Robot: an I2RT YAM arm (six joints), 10 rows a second.
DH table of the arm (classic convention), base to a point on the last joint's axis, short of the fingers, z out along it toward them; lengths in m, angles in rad. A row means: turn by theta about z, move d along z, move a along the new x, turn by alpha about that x. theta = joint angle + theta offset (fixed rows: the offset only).
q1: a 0.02  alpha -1.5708  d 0.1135  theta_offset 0
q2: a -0.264  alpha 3.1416  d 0  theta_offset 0
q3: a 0.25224  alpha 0  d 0  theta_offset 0.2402
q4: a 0.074  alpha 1.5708  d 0  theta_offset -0.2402
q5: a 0  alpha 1.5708  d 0  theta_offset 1.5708
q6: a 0  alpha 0  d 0.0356  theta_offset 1.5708
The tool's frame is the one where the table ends.
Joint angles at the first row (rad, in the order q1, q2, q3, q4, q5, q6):
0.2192, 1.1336, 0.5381, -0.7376, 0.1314, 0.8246
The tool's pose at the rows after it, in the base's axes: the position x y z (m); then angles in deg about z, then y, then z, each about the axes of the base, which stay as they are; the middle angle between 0 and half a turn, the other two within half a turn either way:
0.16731, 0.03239, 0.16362, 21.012, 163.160, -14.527
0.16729, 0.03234, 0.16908, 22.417, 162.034, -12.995
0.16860, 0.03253, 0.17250, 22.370, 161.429, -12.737
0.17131, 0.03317, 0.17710, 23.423, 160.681, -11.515
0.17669, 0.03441, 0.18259, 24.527, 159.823, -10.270
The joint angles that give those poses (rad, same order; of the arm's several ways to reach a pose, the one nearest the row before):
0.2188, 1.1118, 0.5446, -0.7403, 0.1322, 0.8215
0.2187, 1.0924, 0.5549, -0.7486, 0.1333, 0.8177
0.2188, 1.0889, 0.5659, -0.7528, 0.1364, 0.8112
0.2188, 1.0893, 0.5831, -0.7548, 0.1352, 0.8074
0.2188, 1.1015, 0.6094, -0.7521, 0.1341, 0.8040

